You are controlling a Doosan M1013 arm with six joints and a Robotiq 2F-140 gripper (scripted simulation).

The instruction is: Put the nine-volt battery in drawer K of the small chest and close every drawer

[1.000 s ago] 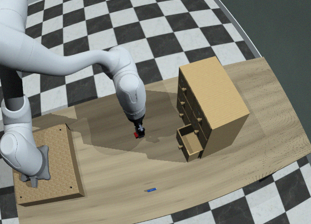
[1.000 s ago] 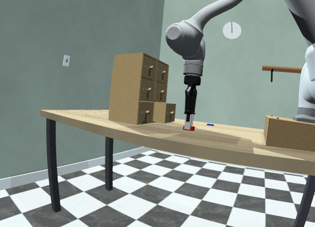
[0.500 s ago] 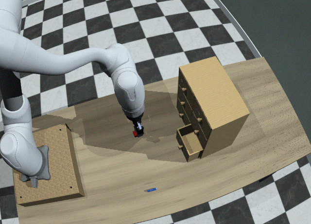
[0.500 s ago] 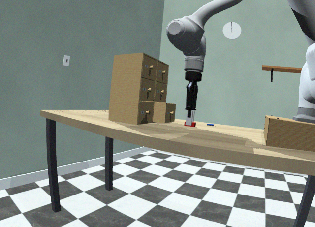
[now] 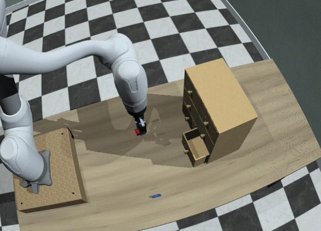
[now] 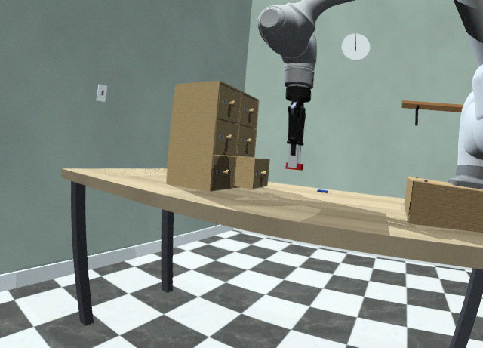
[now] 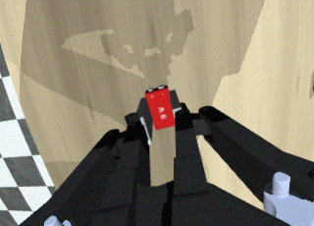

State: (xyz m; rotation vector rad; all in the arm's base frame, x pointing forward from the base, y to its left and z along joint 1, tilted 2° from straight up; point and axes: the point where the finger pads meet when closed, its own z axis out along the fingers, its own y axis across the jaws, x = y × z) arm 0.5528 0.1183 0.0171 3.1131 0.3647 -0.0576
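Now: the red nine-volt battery 1 cm ahead of my hand and 3 cm below it. The rest, counted from my hand: small blue object: 1 cm ahead, 29 cm to the right, 12 cm below; then drawer: 26 cm ahead, 11 cm to the right, 9 cm below.
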